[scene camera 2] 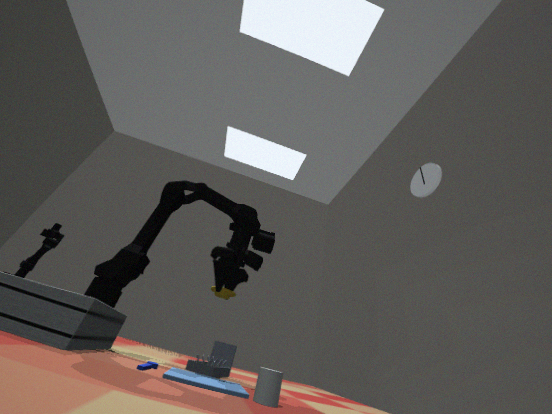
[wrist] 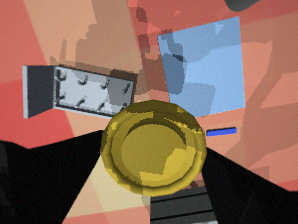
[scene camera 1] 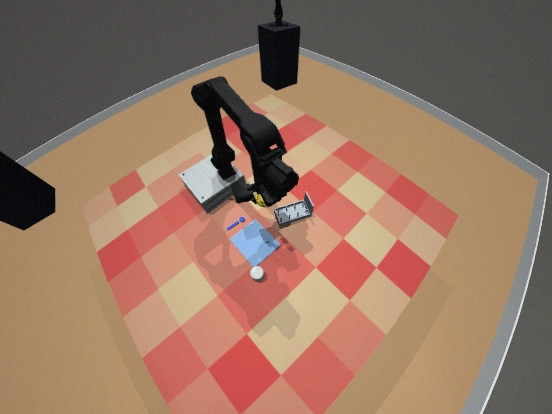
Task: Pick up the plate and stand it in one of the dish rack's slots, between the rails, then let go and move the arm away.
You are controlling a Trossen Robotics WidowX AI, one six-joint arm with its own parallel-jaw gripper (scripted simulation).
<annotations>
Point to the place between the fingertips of my gripper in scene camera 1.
At 266,199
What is my gripper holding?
A yellow plate.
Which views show the grey dish rack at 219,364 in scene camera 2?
Scene camera 2, the wrist view and scene camera 1: all of them.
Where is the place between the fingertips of my gripper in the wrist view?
At 153,144
</annotations>
